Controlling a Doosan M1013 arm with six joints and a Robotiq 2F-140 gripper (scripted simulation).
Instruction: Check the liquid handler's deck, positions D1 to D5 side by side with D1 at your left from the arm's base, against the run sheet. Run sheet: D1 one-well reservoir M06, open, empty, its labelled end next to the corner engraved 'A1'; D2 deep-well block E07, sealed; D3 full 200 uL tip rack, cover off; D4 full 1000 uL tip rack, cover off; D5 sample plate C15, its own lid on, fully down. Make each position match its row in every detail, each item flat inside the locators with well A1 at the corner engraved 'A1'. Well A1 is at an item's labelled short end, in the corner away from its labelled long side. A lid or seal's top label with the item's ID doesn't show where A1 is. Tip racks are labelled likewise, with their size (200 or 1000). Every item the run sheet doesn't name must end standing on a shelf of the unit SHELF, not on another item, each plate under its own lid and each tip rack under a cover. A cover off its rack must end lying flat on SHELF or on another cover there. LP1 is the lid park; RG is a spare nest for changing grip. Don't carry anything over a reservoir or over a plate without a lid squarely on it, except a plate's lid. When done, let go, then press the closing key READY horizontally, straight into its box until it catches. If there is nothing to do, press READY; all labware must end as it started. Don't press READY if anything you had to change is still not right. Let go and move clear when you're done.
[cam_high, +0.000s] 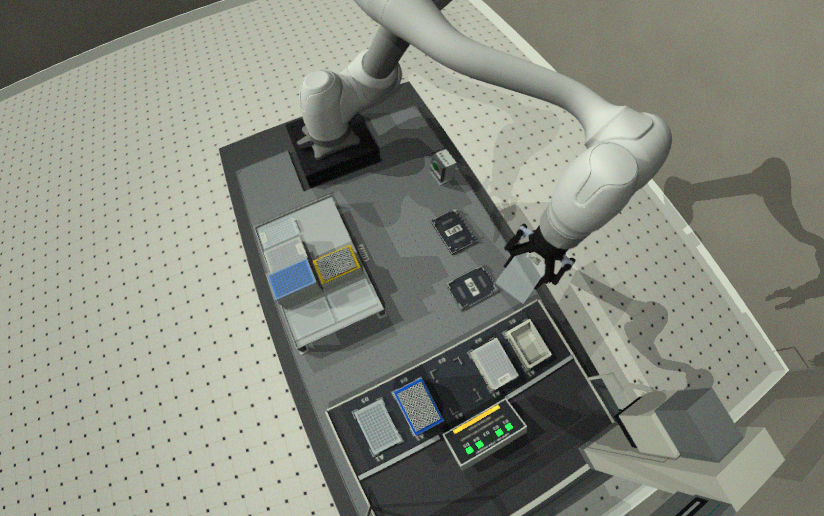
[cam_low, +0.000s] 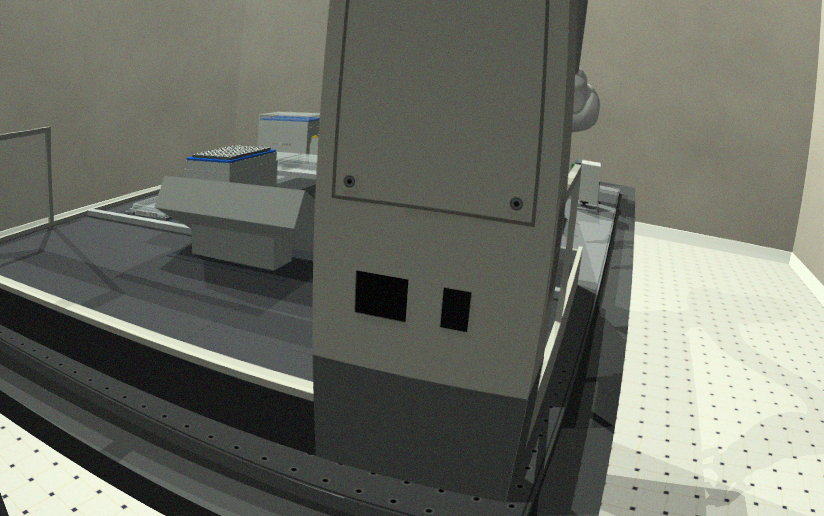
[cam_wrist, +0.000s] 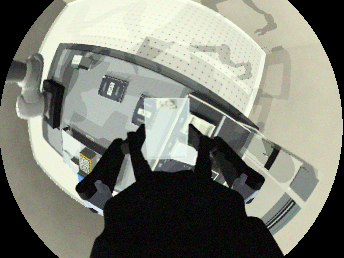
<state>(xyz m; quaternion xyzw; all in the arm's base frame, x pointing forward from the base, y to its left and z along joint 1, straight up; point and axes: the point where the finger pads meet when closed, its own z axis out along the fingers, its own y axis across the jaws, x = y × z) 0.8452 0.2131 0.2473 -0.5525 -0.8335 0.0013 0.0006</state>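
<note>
Right now my hand is 20 mm above the flat lid. Also, from my hand: one-well reservoir: 160 mm ahead, 250 mm below; then sealed deep-well block: 160 mm ahead, 120 mm to the right, 240 mm below; then spare nest: 90 mm behind, 40 mm to the right, 310 mm below.
</note>
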